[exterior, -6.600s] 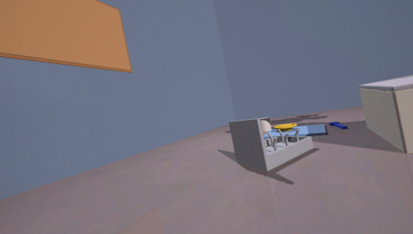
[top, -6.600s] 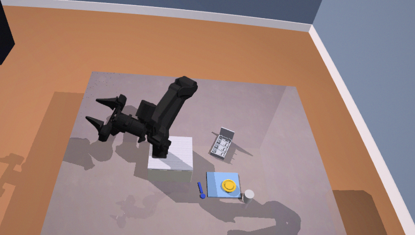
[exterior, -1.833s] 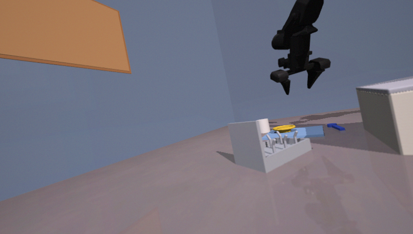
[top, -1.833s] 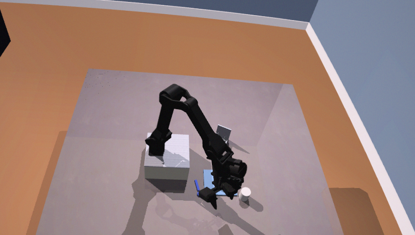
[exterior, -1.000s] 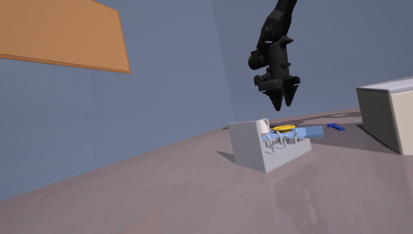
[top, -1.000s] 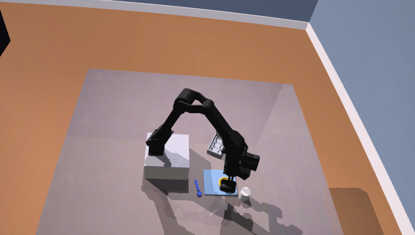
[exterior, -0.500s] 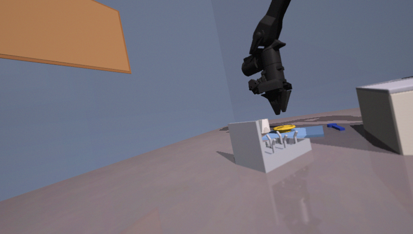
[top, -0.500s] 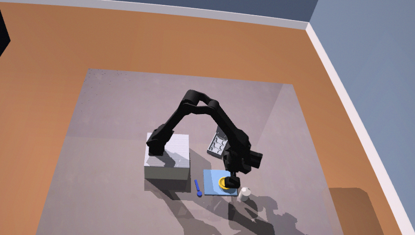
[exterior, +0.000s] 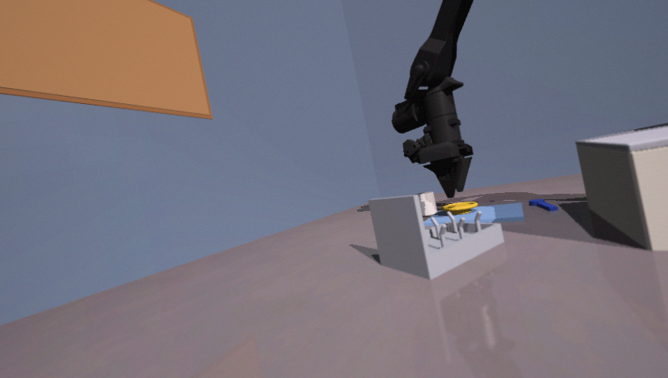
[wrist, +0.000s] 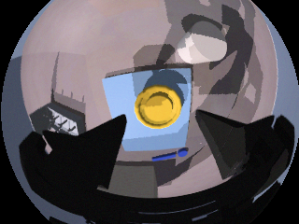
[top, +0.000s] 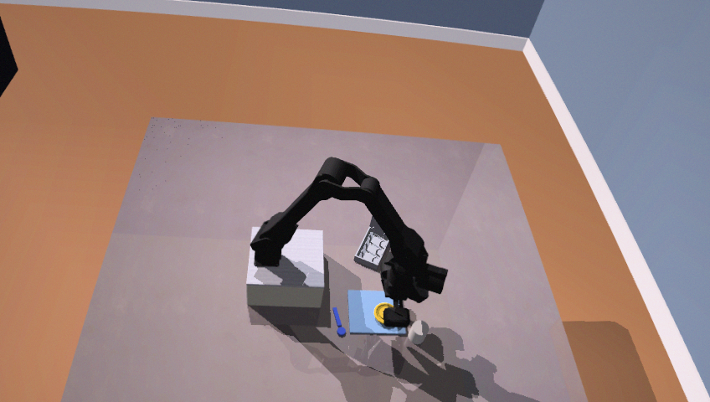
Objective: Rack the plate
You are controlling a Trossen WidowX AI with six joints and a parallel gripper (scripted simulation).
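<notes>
My gripper tip is now 3 cm above the yellow plate. Also, from my gripper tip: blue spoon: 13 cm behind, 4 cm below, 2 cm to the right; then white cup: 8 cm ahead, 6 cm to the right, 2 cm below; then light blue mat: 4 cm below, 2 cm to the left, 2 cm behind.
</notes>
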